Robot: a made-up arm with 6 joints. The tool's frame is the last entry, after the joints. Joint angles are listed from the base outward. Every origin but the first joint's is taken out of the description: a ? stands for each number. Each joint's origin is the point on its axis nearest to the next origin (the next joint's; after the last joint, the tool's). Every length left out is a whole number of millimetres.
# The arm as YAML. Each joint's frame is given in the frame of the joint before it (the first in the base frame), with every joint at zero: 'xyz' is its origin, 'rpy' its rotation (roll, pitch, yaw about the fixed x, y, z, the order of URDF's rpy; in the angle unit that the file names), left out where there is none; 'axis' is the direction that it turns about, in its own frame. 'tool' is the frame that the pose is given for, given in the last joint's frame.
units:
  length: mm
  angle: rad
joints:
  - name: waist
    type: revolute
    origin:
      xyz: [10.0, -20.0, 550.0]
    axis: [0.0, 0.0, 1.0]
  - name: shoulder
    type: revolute
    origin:
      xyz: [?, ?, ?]
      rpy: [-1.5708, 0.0, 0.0]
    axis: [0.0, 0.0, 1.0]
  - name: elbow
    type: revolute
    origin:
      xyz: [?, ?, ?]
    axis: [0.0, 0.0, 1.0]
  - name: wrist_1
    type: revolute
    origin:
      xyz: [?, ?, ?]
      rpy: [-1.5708, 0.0, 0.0]
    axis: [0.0, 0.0, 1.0]
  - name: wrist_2
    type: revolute
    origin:
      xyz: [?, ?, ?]
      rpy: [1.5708, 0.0, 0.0]
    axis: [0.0, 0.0, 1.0]
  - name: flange
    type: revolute
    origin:
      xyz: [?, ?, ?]
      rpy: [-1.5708, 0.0, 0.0]
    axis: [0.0, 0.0, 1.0]
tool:
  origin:
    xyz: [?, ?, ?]
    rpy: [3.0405, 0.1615, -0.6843]
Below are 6 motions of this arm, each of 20 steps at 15 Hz.
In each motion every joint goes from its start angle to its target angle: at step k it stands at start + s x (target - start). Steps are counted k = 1, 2, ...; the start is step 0. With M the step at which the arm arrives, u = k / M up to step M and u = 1 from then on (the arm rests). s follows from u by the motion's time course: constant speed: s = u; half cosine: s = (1 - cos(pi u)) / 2; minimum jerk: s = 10 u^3 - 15 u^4 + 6 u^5.
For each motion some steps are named. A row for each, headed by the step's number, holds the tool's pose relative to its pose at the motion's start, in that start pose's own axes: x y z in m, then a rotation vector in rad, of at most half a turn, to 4 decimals.
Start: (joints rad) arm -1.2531 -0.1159 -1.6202 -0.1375 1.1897 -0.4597
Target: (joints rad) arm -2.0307 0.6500 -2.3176 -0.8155 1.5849 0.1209
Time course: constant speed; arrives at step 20
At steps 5, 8, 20:
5: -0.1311 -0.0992 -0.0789 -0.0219 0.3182 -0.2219
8: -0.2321 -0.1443 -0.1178 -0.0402 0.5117 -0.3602
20: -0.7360 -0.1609 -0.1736 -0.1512 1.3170 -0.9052

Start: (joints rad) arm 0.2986 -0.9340 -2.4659 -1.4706 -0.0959 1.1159
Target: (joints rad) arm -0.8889 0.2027 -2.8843 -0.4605 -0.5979 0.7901
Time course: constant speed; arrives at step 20
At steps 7, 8, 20:
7: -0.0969 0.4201 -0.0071 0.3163 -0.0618 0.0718
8: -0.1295 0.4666 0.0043 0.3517 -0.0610 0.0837
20: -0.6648 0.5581 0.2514 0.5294 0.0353 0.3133

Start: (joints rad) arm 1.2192 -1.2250 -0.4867 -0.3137 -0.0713 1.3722
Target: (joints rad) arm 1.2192 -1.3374 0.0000 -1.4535 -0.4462 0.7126
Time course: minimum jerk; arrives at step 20
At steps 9, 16, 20:
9: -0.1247 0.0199 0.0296 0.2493 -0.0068 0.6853
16: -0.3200 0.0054 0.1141 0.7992 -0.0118 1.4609
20: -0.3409 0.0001 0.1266 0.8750 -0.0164 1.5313

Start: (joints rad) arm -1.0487 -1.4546 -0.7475 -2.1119 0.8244 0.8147
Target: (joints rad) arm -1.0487 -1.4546 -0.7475 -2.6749 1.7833 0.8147
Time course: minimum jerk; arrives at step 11
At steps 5, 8, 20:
5: -0.0435 -0.0213 -0.0173 -0.2278 0.3487 0.1974
8: -0.0850 -0.0673 -0.0063 -0.5463 0.7195 0.3284
20: -0.0939 -0.0819 0.0031 -0.6468 0.8206 0.3462

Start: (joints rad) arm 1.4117 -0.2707 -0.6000 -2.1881 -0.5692 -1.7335
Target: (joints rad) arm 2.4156 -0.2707 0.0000 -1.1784 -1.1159 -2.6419
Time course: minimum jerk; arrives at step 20
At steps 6, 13, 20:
6: -0.0771 -0.0602 -0.0328 -0.1207 0.1876 0.1315
13: -0.2258 -0.3342 -0.0592 -0.4218 0.7943 0.4778
20: -0.2182 -0.4329 -0.0460 -0.4658 0.9656 0.5531

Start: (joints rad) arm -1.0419 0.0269 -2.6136 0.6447 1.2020 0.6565
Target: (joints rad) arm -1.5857 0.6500 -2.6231 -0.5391 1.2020 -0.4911
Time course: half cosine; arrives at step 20
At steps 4, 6, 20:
4: -0.0113 -0.0631 -0.0442 -0.1426 0.0323 0.1418
6: -0.0271 -0.1421 -0.0864 -0.2980 0.0982 0.3060
20: -0.2163 -0.7722 -0.0766 -0.8189 1.3639 1.2123

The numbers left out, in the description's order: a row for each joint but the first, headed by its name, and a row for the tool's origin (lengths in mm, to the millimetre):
shoulder: 10.0 40.0 0.0
elbow: 100.0 -520.0 0.0
wrist_1: 140.0 510.0 0.0
wrist_2: -10.0 50.0 0.0
flange: 70.0 110.0 0.0
tool: 10.0 -30.0 0.0

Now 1 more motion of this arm.
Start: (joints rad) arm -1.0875 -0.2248 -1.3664 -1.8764 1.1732 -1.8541
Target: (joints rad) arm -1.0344 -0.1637 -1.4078 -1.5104 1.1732 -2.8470
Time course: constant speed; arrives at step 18
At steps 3, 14, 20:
3: -0.0052 -0.0049 0.0000 -0.0303 -0.0350 0.1465
14: -0.0282 -0.0294 -0.0001 -0.1637 -0.0858 0.6952
20: -0.0374 -0.0414 0.0002 -0.2157 -0.0717 0.8966

